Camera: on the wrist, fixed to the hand. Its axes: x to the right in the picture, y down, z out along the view.
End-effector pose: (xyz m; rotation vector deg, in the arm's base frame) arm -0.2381 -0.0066 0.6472 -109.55 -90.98 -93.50
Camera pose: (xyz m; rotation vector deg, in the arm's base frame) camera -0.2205 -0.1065 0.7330 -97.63 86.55 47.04
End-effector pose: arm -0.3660 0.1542 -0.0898 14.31 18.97 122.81
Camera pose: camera -0.4715 0.0945 -0.1441 -51.43 28.72 -45.68
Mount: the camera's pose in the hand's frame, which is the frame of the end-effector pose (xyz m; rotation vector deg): 0.0060 0.0962 -0.0914 -3.56 57.64 -166.54
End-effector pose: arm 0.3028 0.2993 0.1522 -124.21 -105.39 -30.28
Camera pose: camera 0.3880 0.2502 0.2415 111.43 -120.31 -67.26
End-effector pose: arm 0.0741 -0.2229 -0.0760 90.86 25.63 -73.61
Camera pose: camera 0.1979 -0.1875 -0.0432 -1.39 -109.38 37.33
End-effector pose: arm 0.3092 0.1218 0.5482 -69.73 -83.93 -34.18
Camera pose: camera 0.4345 0.0784 0.5563 -112.62 56.89 123.78
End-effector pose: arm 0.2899 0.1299 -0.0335 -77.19 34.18 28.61
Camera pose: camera 0.2221 0.0550 -0.1197 -60.05 -55.89 -142.47
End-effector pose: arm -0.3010 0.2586 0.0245 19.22 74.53 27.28
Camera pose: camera -0.4027 0.3416 0.0450 -113.33 71.61 -113.32
